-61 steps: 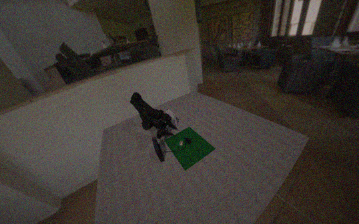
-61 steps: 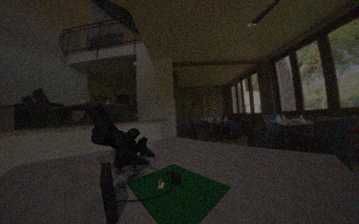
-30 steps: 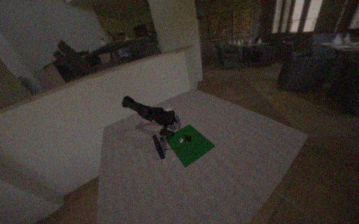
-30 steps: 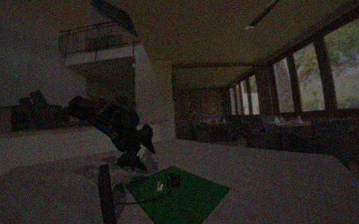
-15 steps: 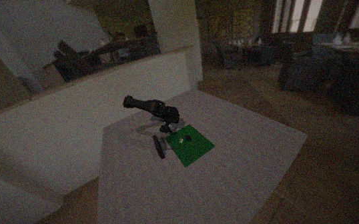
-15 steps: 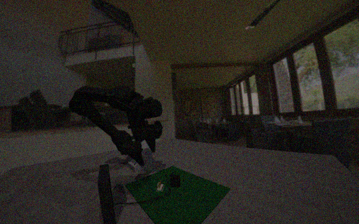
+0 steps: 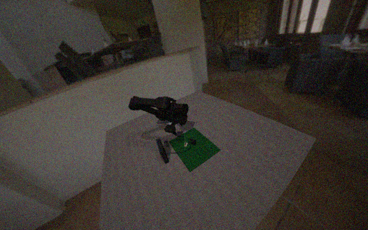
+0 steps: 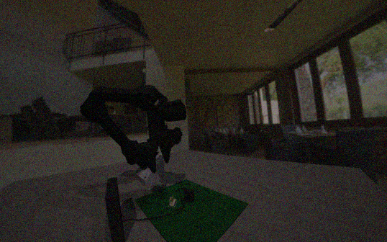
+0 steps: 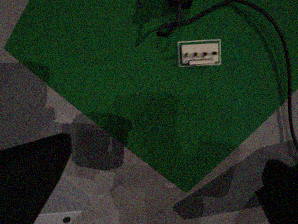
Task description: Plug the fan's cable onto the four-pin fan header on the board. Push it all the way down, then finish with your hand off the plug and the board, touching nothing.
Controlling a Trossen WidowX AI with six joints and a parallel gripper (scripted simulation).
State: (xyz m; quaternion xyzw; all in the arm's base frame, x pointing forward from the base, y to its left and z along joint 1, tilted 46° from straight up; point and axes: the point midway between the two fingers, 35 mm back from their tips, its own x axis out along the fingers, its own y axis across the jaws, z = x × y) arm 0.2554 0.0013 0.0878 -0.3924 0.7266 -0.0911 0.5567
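Now: gripper tip 10 cm above the fan plug, 8 cm short of it and 5 cm to the right of it. Round my gripper tip: green board (13 cm below, 8 cm ahead, 3 cm to the left); then black fan (15 cm to the right, 6 cm below, 2 cm ahead).
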